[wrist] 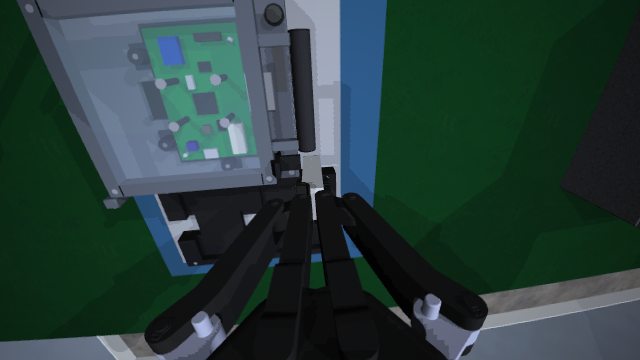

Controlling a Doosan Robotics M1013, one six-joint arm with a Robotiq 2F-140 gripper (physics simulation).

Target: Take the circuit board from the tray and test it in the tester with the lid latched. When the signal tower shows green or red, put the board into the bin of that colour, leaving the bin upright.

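Frame: origin at the arm's base, x ahead, y right, z down, level; centimetres.
Seen in the pictures: gripper, fingertip midpoint: (312,168).
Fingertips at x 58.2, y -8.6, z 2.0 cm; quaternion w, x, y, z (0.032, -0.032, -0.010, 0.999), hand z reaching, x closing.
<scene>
Offsets run from my fingertips to a thing's middle. "pt": to the spot under its first point. Level surfaces: height alone.
The green circuit board (196,88) lies inside the tester, seen through the clear lid @(pt dx +15.9, dy +2.5, dz -1.5 cm) (122,155) with its grey frame, which is down over it. Several probe pins press toward the board. A black cylindrical handle @(dx +0.8, dy +6.9, dz -0.9 cm) (302,88) runs along the lid's right side. Below it are a small grey latch piece (311,170) and a black latch block (328,178). My gripper (312,168) is shut and empty, its fingertips right at the latch piece at the lid's front right corner.
The tester stands on a white base @(pt dx -2.1, dy +9.6, dz +7.5 cm) (326,58) over a blue plate (361,96) on a dark green mat @(dz +8.1 cm) (467,155). The table's grey edge (518,298) runs along the lower right. No tray, bins or signal tower are in view.
</scene>
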